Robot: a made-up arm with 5 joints.
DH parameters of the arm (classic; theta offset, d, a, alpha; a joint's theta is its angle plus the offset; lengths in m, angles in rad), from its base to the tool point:
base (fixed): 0.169 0 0.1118 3.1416
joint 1: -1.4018 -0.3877 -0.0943 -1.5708
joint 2: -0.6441 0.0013 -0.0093 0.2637
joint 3: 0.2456 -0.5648 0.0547 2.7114
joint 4: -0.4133 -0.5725 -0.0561 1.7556
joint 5: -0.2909 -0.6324 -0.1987 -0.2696
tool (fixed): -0.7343 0.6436 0 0
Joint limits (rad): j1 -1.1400..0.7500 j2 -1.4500..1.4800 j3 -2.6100..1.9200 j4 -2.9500..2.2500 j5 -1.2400..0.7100
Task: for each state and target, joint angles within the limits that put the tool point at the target. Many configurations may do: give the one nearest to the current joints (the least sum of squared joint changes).
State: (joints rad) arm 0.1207 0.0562 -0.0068 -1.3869 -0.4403
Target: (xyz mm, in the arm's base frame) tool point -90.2 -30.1 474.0
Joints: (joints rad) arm -0.1060 0.2630 0.2154 -1.4742 -0.3496
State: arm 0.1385 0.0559 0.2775 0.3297 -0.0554
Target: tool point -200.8 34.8 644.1
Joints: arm 0.6958 0.0662 0.4158 0.6213 -0.1100
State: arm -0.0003 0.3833 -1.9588 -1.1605 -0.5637
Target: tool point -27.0 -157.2 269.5
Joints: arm -0.1665 0.5475 -1.8325 -1.7253 0.1918
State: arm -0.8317 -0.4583 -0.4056 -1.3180 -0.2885
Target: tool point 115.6 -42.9 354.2
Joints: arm -1.1400 0.3360 0.4806 -1.1594 0.4620
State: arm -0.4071 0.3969 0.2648 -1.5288 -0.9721
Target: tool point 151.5 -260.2 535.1
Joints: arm -1.0952 0.7770 0.4886 -1.4792 -0.6657
